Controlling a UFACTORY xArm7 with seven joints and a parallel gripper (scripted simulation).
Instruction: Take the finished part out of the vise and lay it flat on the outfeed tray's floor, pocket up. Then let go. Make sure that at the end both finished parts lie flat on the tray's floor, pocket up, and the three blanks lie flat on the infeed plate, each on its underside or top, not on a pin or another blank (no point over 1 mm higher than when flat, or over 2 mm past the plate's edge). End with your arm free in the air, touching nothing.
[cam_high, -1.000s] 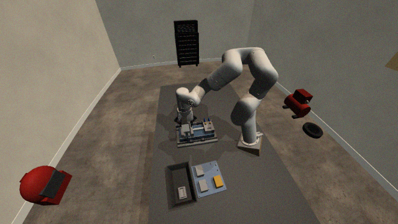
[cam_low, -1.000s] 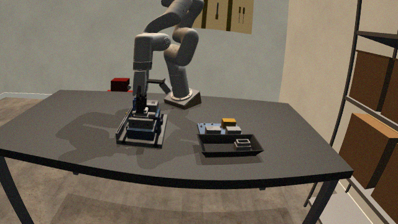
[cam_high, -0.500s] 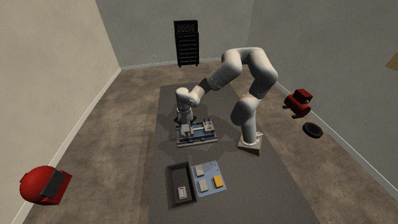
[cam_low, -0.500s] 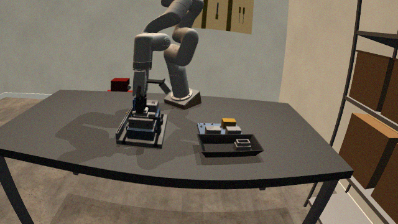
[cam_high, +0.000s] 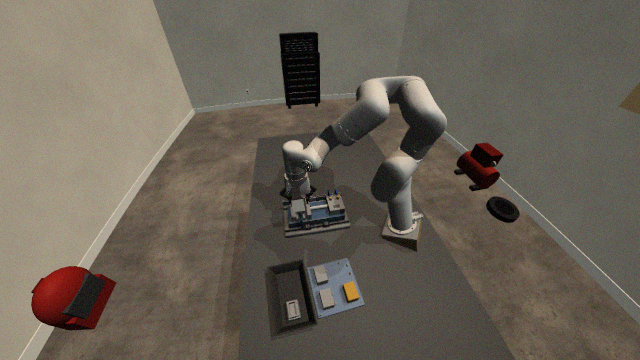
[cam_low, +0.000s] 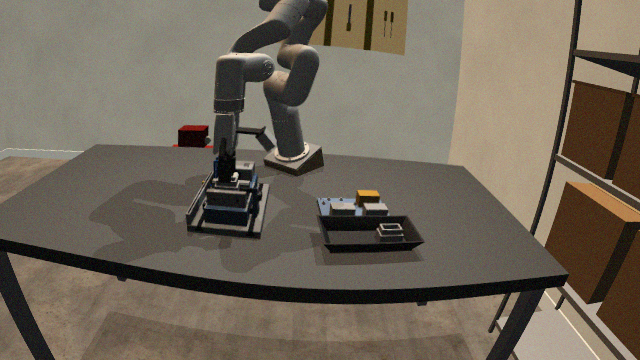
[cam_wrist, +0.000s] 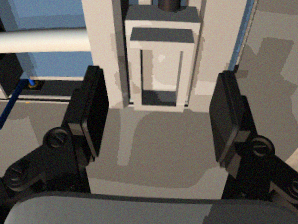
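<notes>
The blue vise is 70 mm behind my hand and 100 mm below it. Also, from my hand: blue plate (110 mm behind, 330 mm to the left, 130 mm below); orange block (160 mm behind, 370 mm to the left, 110 mm below).
</notes>
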